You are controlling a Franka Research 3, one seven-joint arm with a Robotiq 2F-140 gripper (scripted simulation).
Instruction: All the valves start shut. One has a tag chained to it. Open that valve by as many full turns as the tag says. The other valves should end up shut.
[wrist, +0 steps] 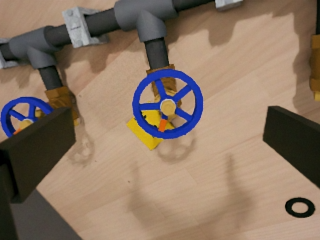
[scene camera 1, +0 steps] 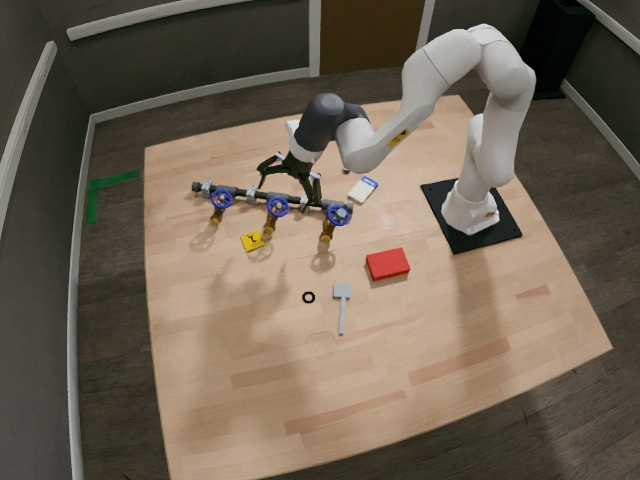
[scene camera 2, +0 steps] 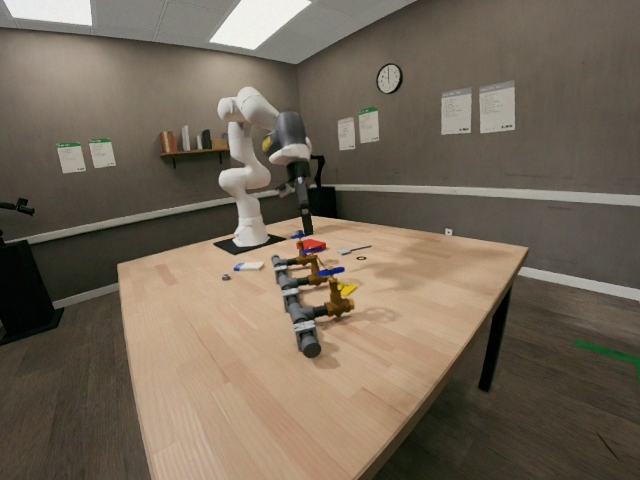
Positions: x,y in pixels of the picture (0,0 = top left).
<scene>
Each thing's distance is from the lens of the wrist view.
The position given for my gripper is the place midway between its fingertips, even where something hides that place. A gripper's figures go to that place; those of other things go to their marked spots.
my gripper (wrist: 169,123): 15 cm
handwheel (wrist: 192,120): 20 cm
</scene>
